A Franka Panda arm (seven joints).
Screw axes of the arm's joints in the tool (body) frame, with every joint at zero. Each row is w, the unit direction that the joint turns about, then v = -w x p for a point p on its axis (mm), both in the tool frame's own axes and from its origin. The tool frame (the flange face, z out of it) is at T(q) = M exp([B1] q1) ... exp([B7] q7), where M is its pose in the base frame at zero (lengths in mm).
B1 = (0, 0, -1, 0, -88, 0)
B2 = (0, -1, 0, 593, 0, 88)
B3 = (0, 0, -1, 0, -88, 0)
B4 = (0, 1, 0, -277, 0, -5.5)
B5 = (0, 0, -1, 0, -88, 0)
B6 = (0, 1, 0, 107, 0, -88)
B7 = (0, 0, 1, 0, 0, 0)
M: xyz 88 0 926 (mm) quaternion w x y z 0 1 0 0
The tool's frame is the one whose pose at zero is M.
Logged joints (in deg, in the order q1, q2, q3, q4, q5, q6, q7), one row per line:
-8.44 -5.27 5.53 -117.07 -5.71 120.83 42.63
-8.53 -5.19 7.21 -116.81 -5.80 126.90 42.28
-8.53 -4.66 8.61 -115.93 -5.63 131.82 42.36
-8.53 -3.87 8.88 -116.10 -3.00 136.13 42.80
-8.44 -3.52 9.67 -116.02 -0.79 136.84 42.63
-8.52 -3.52 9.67 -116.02 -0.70 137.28 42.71
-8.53 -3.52 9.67 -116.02 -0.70 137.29 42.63
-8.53 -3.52 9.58 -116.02 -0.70 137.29 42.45
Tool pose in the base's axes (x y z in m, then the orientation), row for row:
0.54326 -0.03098 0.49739 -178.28 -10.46 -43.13
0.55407 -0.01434 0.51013 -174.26 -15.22 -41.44
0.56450 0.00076 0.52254 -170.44 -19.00 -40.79
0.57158 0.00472 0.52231 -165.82 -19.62 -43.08
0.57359 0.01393 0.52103 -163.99 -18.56 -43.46
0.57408 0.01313 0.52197 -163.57 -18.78 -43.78
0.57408 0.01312 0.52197 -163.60 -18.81 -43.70
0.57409 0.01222 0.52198 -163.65 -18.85 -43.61
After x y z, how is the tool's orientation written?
As angles about the fixed x, y, z axes (roll, pitch, yaw), in degrees.
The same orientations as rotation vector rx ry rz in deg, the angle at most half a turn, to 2 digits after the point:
164.73 -64.84 16.05
167.05 -61.91 25.42
-164.63 58.60 -32.50
-159.95 59.19 -35.21
-158.08 58.83 -34.38
-157.64 59.01 -34.88
-157.70 58.91 -34.90
-157.78 58.80 -34.93

